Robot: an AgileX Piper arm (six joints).
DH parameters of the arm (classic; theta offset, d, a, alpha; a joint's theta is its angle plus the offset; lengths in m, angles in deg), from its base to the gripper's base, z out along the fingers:
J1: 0 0.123 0 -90
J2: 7.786 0 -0.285 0
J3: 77.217 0 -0.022 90
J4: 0 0.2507 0 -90
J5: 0 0 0 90
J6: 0 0.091 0 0
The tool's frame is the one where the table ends.
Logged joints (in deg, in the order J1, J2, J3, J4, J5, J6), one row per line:
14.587 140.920 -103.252 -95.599 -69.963 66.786
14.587 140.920 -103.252 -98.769 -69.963 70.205
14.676 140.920 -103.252 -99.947 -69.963 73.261
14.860 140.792 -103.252 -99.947 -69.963 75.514
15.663 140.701 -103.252 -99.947 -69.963 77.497
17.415 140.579 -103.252 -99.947 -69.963 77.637
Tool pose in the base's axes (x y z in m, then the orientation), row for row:
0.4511 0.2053 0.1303 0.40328 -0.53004 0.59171 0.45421
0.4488 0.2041 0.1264 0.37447 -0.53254 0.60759 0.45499
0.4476 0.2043 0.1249 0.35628 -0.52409 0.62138 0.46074
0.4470 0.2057 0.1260 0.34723 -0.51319 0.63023 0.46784
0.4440 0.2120 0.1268 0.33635 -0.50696 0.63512 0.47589
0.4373 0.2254 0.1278 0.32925 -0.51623 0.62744 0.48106
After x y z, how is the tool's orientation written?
As a quaternion, w x y z.
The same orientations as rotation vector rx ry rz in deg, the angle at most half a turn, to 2 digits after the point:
-76.71 85.63 65.73
-78.12 89.13 66.74
-77.55 91.94 68.17
-76.27 93.66 69.53
-75.74 94.88 71.10
-77.39 94.06 72.12

